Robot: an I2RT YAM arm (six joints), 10 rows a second.
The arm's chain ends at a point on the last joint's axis. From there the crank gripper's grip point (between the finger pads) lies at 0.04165 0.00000 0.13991 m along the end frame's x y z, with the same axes.
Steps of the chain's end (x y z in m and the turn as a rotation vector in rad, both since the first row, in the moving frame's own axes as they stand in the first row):
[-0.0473 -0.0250 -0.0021 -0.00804 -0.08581 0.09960]
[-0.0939 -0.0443 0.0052 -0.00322 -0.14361 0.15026]
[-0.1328 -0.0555 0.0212 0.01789 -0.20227 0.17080]
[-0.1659 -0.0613 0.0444 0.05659 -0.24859 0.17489]
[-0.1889 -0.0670 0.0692 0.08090 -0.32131 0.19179]
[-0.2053 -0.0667 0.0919 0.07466 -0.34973 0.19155]
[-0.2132 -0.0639 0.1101 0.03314 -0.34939 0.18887]
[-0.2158 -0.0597 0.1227 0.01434 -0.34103 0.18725]
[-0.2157 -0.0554 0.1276 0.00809 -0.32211 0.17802]
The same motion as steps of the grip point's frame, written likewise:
[-0.0597 -0.0203 0.0009 -0.00804 -0.08581 0.09960]
[-0.1148 -0.0391 0.0097 -0.00322 -0.14361 0.15026]
[-0.1620 -0.0534 0.0267 0.01789 -0.20227 0.17080]
[-0.2014 -0.0652 0.0503 0.05659 -0.24859 0.17489]
[-0.2346 -0.0750 0.0750 0.08090 -0.32131 0.19179]
[-0.2552 -0.0743 0.0975 0.07466 -0.34973 0.19155]
[-0.2636 -0.0655 0.1159 0.03314 -0.34939 0.18887]
[-0.2652 -0.0586 0.1286 0.01434 -0.34103 0.18725]
[-0.2624 -0.0533 0.1336 0.00809 -0.32211 0.17802]

